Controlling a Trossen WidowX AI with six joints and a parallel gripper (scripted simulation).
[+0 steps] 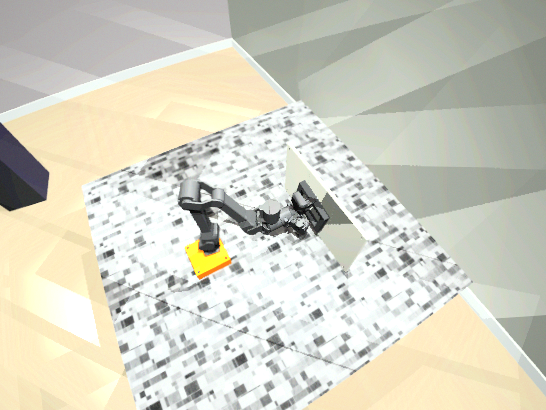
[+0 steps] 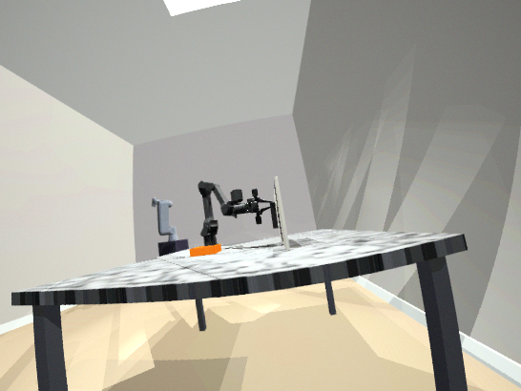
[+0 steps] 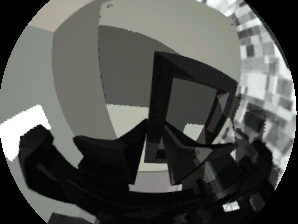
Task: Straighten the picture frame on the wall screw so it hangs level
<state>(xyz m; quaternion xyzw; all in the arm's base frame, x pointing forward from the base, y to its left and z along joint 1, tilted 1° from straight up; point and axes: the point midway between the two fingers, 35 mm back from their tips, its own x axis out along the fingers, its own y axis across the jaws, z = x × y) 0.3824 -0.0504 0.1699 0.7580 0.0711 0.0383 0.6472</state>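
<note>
Right now my gripper tip is 10 mm to the right of the picture frame and 50 mm above it. From my gripper tip the other things lie so: wall panel 20 mm ahead, 70 mm below.
</note>
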